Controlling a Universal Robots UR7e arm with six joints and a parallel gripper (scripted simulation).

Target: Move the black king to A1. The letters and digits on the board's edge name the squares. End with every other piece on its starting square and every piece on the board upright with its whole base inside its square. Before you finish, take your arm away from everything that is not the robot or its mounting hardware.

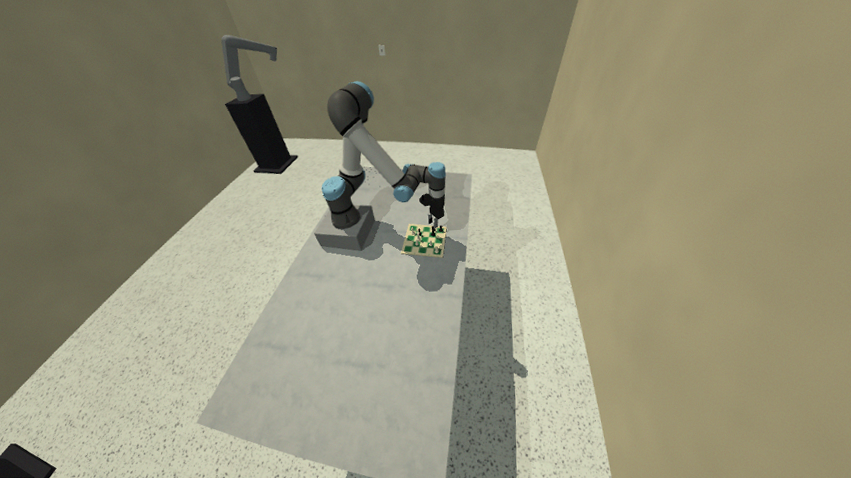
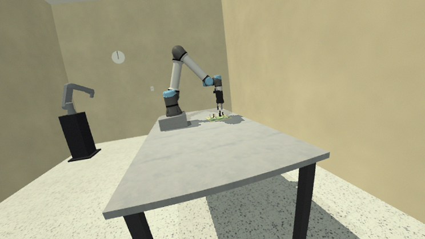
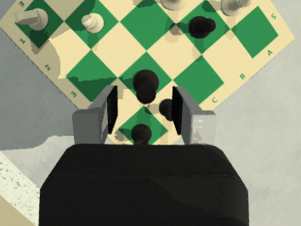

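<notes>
The black king is 6 cm below my hand. The rest, counted from my hand: chessboard 4 cm behind, 4 cm to the right, 9 cm below; pale piece 4 cm ahead, 12 cm to the right, 7 cm below.
</notes>
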